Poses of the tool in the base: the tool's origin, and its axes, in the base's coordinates. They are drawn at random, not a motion.
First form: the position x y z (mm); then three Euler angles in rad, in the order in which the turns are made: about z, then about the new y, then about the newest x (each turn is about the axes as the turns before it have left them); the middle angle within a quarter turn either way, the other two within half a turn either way.
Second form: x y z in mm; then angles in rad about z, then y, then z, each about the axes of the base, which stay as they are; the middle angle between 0 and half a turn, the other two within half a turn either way. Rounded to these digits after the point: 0 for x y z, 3 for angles.
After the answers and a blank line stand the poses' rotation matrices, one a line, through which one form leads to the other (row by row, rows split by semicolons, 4 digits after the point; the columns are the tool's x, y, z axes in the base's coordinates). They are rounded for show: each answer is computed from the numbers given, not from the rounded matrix.
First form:
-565 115 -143 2.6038 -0.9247 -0.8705
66 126 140 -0.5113 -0.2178 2.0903
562 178 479 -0.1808 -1.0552 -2.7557
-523 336 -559 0.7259 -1.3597 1.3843
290 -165 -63 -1.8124 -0.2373 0.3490
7 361 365 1.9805 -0.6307 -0.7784
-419 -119 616 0.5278 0.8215 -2.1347
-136 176 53 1.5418 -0.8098 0.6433
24 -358 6 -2.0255 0.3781 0.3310
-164 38 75 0.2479 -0.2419 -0.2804
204 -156 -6 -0.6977 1.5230 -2.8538
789 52 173 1.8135 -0.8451 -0.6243
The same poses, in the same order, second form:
-565 115 -143 -2.619 1.172 -1.516
66 126 140 1.820 2.077 -1.959
562 178 479 -2.931 2.045 0.256
-523 336 -559 2.934 1.532 -1.027
290 -165 -63 2.186 0.419 2.326
7 361 365 -2.376 0.958 -2.193
-419 -119 616 -0.666 1.943 2.532
-136 176 53 2.623 0.986 -0.797
24 -358 6 0.686 0.497 -2.775
-164 38 75 -2.299 0.368 2.513
204 -156 -6 -0.014 1.617 2.156
789 52 173 -2.663 1.002 -2.095

-0.5171 -0.8545 0.0502; 0.3084 -0.2407 -0.9203; 0.7984 -0.4604 0.3880
0.8515 -0.4065 -0.3312; -0.4778 -0.3412 -0.8095; 0.2161 0.8476 -0.4847
0.4850 0.1555 0.8606; -0.0887 -0.9702 0.2253; 0.8700 -0.1856 -0.4568
0.1567 -0.8417 0.5167; 0.1391 -0.4991 -0.8553; 0.9778 0.2059 0.0389
-0.2326 0.9317 -0.2792; -0.9437 -0.1468 0.2963; 0.2351 0.3324 0.9134
-0.3217 -0.8180 -0.4768; 0.7408 0.0962 -0.6648; 0.5897 -0.5671 0.5751
0.5884 -0.2654 -0.7637; 0.3430 -0.7734 0.5331; -0.7322 -0.5757 -0.3641
0.0200 -0.8124 0.5828; 0.6894 -0.4110 -0.5966; 0.7241 0.4137 0.5518
-0.4082 0.7969 -0.4453; -0.8349 -0.5231 -0.1709; -0.3692 0.3020 0.8789
0.9412 -0.1715 -0.2911; 0.2382 0.9478 0.2118; 0.2395 -0.2687 0.9330
0.0366 -0.8333 -0.5516; -0.0307 -0.5527 0.8328; -0.9989 -0.0136 -0.0458
-0.1595 -0.8927 -0.4215; 0.6442 0.2294 -0.7296; 0.7480 -0.3879 0.5385

